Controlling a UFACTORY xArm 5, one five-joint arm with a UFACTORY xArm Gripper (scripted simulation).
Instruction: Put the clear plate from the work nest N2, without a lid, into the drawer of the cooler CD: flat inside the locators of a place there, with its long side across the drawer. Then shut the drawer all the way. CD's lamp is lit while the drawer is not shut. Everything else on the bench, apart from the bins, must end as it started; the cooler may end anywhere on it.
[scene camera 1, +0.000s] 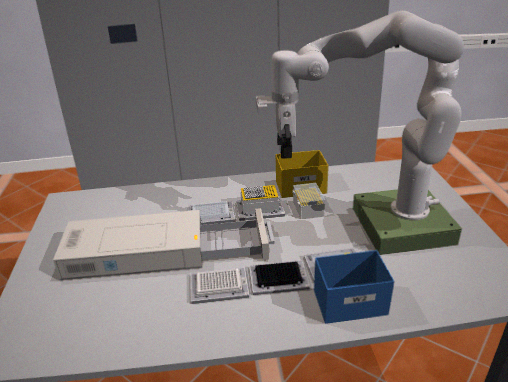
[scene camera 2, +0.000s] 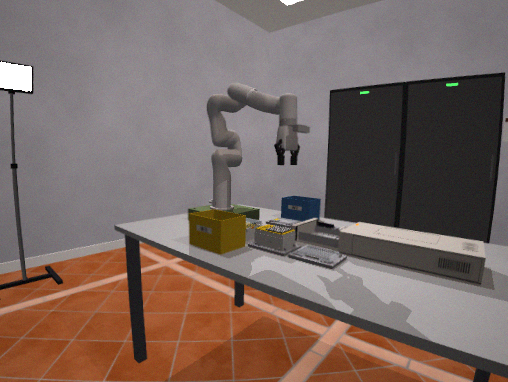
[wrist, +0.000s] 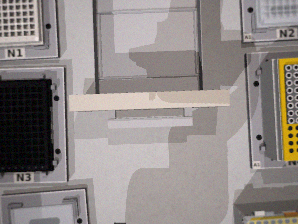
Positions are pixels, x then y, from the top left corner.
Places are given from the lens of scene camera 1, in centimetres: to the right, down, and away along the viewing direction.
my gripper (scene camera 1: 284, 151): 9, -12, 140
blue bin (scene camera 1: 367, 284): 28, 24, 116
yellow bin (scene camera 1: 303, 172): 18, -7, 171
drawer (scene camera 1: 232, 239): -7, 16, 152
The marked spots on the blue bin and the yellow bin are 64 cm apart.
